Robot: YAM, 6 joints.
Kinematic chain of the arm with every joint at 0, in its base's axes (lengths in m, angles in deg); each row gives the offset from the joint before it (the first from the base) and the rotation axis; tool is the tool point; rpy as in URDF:
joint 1: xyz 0 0 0.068 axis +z
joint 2: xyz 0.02 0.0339 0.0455 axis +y
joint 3: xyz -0.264 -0.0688 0 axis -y
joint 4: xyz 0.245 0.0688 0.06 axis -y
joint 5: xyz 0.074 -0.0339 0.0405 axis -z
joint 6: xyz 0.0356 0 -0.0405 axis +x
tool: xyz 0 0 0 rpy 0 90 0
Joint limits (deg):
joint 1: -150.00..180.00
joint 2: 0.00..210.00
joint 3: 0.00..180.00
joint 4: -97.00..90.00
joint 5: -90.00..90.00
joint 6: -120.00..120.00
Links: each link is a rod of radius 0.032 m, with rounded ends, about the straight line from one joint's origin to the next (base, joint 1, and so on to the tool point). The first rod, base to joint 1, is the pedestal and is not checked.
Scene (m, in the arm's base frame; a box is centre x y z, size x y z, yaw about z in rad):
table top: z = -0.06
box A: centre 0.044 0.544 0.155 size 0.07 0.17 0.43 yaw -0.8
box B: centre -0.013 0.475 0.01 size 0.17 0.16 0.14 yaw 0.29
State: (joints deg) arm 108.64 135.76 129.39 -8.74 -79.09 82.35
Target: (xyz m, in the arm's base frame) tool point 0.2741 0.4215 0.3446
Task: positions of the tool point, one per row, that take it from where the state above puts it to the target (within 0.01 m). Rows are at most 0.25 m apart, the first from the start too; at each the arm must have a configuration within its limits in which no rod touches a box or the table.
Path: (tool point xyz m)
1: -0.0802 0.4809 0.4441
2: 0.0210 0.3980 0.5638
3: 0.0691 0.2677 0.6568
4: 0.0479 0.1221 0.7129
5: -0.0407 -0.0020 0.7257
6: -0.1758 -0.0730 0.6926
7: -0.3232 -0.0742 0.6158
8: -0.1349 -0.0323 0.7090
9: 0.0511 0.0641 0.7193
10: 0.1942 0.1940 0.6486
11: 0.2696 0.3242 0.5145
12: 0.2741 0.4215 0.3446

